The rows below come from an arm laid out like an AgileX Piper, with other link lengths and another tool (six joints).
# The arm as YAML. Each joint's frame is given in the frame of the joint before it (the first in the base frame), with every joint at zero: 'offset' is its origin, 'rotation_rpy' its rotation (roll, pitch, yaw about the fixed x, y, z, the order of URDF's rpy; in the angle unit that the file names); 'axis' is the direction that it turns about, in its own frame. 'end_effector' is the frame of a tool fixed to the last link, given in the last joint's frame.
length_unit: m
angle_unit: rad
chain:
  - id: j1
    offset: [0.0, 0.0, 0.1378]
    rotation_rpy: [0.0, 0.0, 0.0]
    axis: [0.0, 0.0, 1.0]
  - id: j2
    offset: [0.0, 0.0, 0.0]
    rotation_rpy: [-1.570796, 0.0, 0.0]
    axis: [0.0, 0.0, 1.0]
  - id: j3
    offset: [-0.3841, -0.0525, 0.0]
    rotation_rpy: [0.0, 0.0, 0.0]
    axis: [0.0, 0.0, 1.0]
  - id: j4
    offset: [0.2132, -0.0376, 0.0]
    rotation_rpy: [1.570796, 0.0, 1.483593]
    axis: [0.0, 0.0, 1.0]
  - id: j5
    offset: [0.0, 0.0, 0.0]
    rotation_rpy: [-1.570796, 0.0, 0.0]
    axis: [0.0, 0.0, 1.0]
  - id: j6
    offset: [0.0, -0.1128, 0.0]
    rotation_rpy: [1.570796, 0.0, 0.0]
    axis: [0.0, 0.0, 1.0]
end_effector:
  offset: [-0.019, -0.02, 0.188]
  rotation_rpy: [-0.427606, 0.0, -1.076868]
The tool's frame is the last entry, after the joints.
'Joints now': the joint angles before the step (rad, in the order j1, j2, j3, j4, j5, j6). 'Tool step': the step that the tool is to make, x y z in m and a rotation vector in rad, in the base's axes. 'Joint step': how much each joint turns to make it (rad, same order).
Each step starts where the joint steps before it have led.
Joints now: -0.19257, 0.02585, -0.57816, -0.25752, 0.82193, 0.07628
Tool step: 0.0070, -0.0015, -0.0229, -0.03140, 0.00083, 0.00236
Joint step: 0.00012, -0.04111, 0.10678, -0.02427, -0.07349, 0.00011
